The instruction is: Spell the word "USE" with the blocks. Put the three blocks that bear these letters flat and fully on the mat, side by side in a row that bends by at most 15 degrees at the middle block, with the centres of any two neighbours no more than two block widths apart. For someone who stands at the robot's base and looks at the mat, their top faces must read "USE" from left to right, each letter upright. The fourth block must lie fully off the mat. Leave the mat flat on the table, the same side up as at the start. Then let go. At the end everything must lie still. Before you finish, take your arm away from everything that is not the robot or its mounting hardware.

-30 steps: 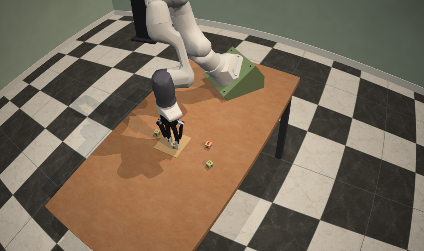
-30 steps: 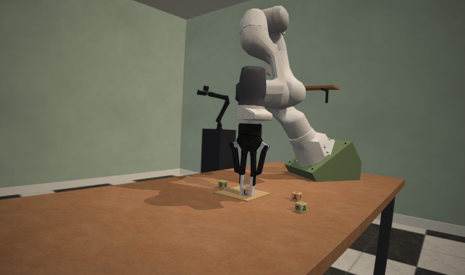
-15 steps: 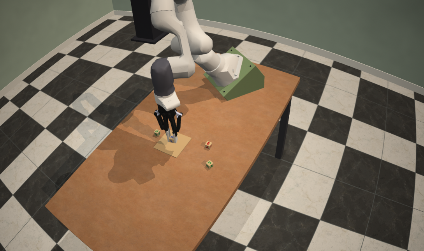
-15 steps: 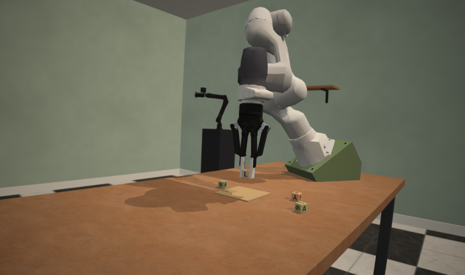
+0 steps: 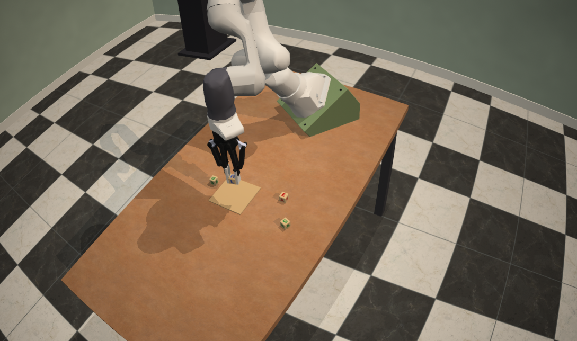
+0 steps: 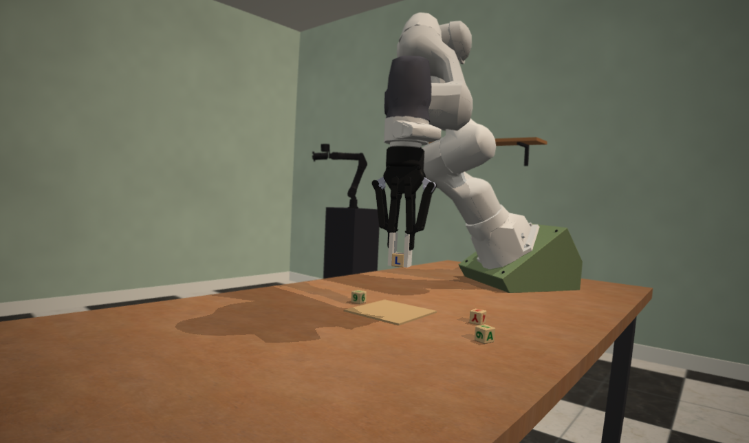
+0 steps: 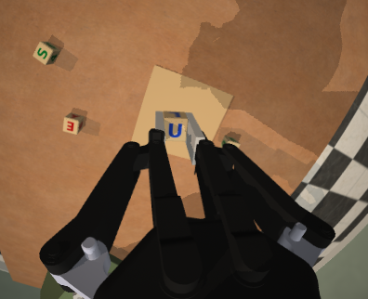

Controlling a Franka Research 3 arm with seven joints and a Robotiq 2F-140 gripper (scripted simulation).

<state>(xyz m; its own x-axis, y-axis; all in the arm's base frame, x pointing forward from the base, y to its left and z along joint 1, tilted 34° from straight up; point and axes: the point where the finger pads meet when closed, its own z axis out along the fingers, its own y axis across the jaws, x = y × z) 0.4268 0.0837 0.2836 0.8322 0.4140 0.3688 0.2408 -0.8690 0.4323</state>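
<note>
My hand is 20 mm past the mat, 30 mm to the left of it and 140 mm above it. From my hand the other things lie so: U block 20 mm below; then E block 80 mm behind, 140 mm to the left, 120 mm below; then green P block 40 mm behind, 130 mm to the right, 120 mm below.
</note>
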